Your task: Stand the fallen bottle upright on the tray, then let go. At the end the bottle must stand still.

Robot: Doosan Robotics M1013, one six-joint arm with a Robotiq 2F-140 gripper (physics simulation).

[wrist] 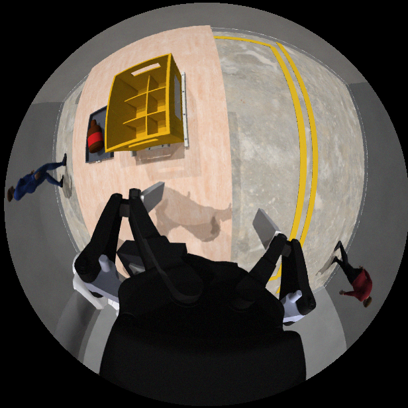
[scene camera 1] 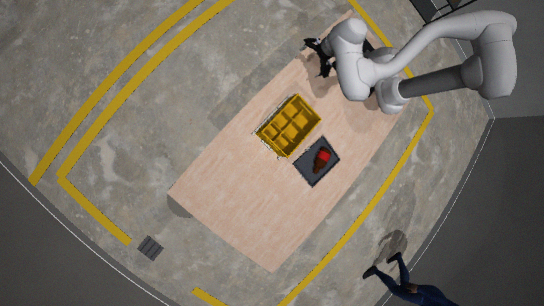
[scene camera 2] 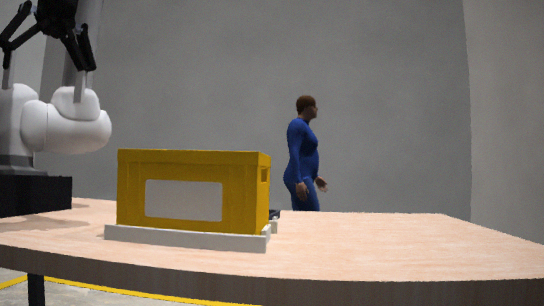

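Where they show: gripper, fingertip midpoint: (scene camera 1: 309, 62) (scene camera 2: 45, 96); arm's base, origin of the base link: (scene camera 2: 6, 174).
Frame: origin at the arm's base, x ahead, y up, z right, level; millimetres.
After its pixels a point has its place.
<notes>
A brown bottle with a red label (scene camera 1: 322, 159) @[x 634, y -27, z -224 mm] (wrist: 94, 138) lies on its side on the dark grey tray (scene camera 1: 312, 181) @[x 746, y -98, z -309 mm] (wrist: 102, 117). In the scene camera 1 view its neck points to the lower left. In the scene camera 2 view a small dark corner of the tray (scene camera 2: 274, 214) @[x 774, y -82, z -244 mm] shows past the crate, and the bottle is hidden. My gripper (scene camera 2: 44, 82) @[x 430, y 162, z 247 mm] (wrist: 210, 203) is wide open and empty. It hangs high above the robot's end of the table, beyond the crate and well apart from the bottle and tray.
A yellow crate with compartments (scene camera 1: 288, 125) @[x 668, y -15, z 55 mm] (scene camera 2: 192, 192) @[x 701, y -4, z 145 mm] (wrist: 145, 107) stands right beside the tray, with pale rails at its foot. The robot's black base (scene camera 2: 35, 194) @[x 147, y -49, z 11 mm] stands on the table (scene camera 1: 235, 200) @[x 1150, y -103, z -72 mm] (scene camera 2: 400, 245) @[x 1083, y -103, z 14 mm]. A person in blue (scene camera 2: 303, 155) (wrist: 30, 184) is beyond the table.
</notes>
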